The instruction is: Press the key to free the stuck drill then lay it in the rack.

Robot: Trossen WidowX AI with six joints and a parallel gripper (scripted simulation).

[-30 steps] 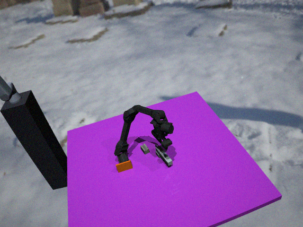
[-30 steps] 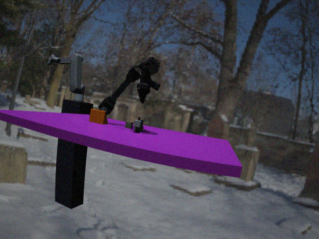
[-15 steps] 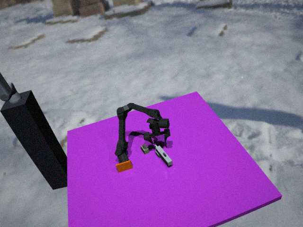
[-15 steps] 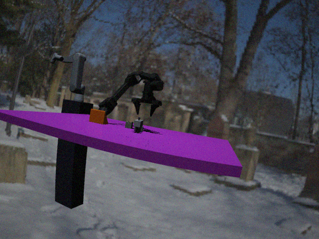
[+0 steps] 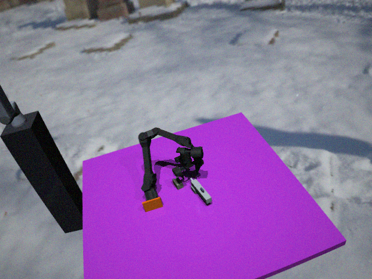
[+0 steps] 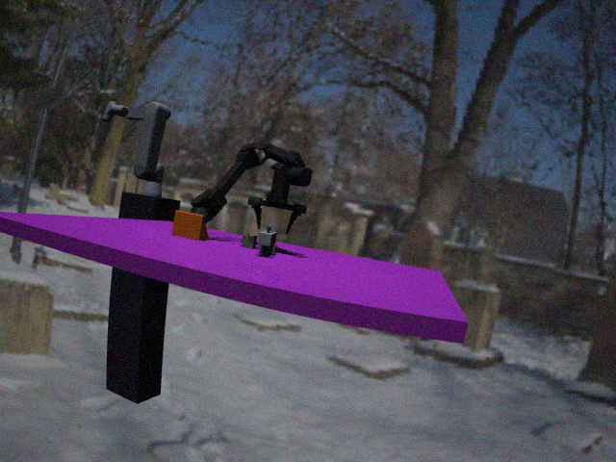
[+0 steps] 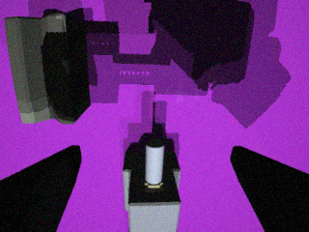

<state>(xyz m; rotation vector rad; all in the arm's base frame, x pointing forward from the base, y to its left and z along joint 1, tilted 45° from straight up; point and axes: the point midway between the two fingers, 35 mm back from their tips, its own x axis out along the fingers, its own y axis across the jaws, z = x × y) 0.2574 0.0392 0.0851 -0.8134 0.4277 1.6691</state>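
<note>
My gripper tip is 6 cm to the left of the drill, 2 cm short of it and 2 cm above it. From my gripper tip the other things lie so: grey housing 12 cm to the right, 4 cm ahead, 2 cm below; dark key 15 cm to the right, 4 cm ahead, 1 cm below.
</note>
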